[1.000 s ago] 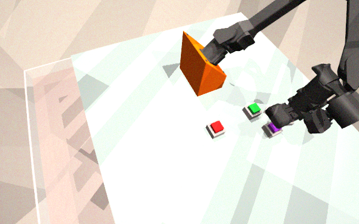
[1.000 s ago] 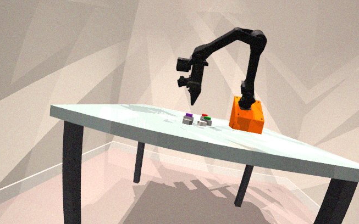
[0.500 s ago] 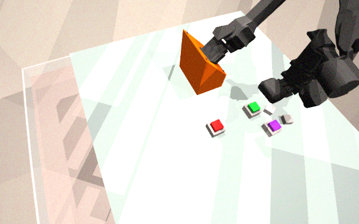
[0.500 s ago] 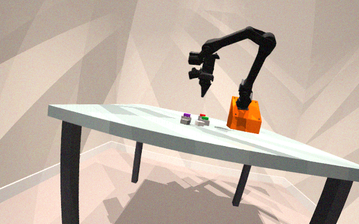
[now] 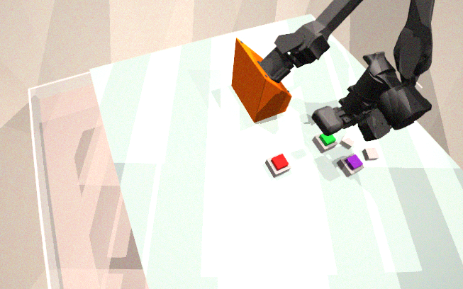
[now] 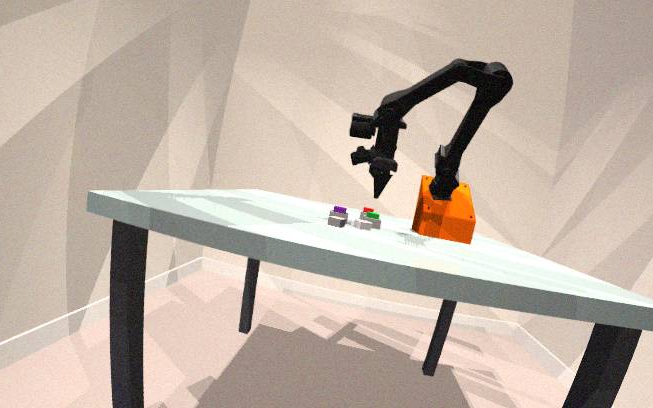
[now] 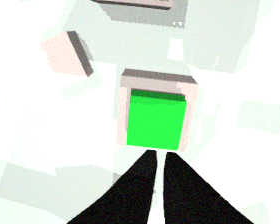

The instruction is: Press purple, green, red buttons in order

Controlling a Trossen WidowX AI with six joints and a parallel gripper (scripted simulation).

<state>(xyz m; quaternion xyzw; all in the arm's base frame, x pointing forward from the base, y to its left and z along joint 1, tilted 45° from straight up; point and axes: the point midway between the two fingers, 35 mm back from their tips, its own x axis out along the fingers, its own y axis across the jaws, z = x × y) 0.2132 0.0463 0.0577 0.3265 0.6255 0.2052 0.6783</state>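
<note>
Right now my gripper tip is 50 mm above the green button. From my gripper tip the other things lie so: red button: 160 mm to the right, 50 mm below, 20 mm behind; purple button: 90 mm ahead, 50 mm below, 10 mm to the left.
</note>
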